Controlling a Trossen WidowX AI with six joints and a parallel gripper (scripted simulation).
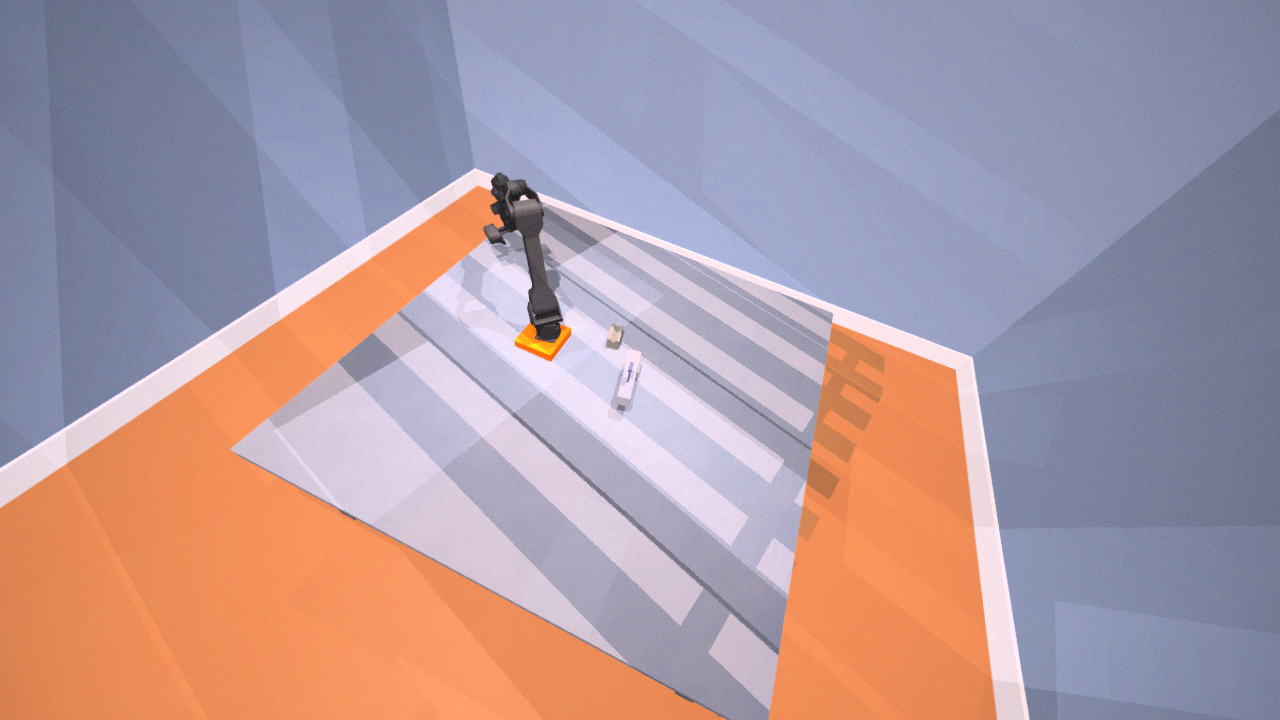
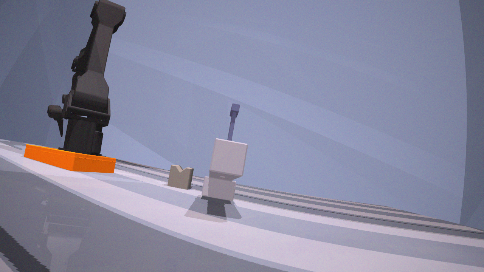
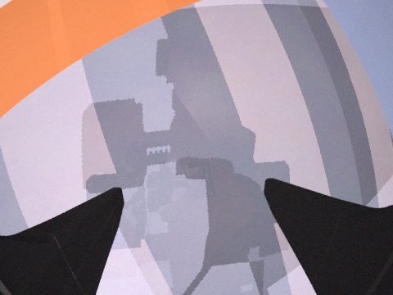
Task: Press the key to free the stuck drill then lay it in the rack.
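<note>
Right now my gripper tip is 53 cm short of the thin blue key, 49 cm to the left of it and 5 cm below it. The rest, counted from my gripper tip: drill 53 cm ahead, 44 cm to the right; then v-notched rack 45 cm ahead, 30 cm to the right, 4 cm below; then housing 53 cm ahead, 46 cm to the right, 1 cm below.
</note>
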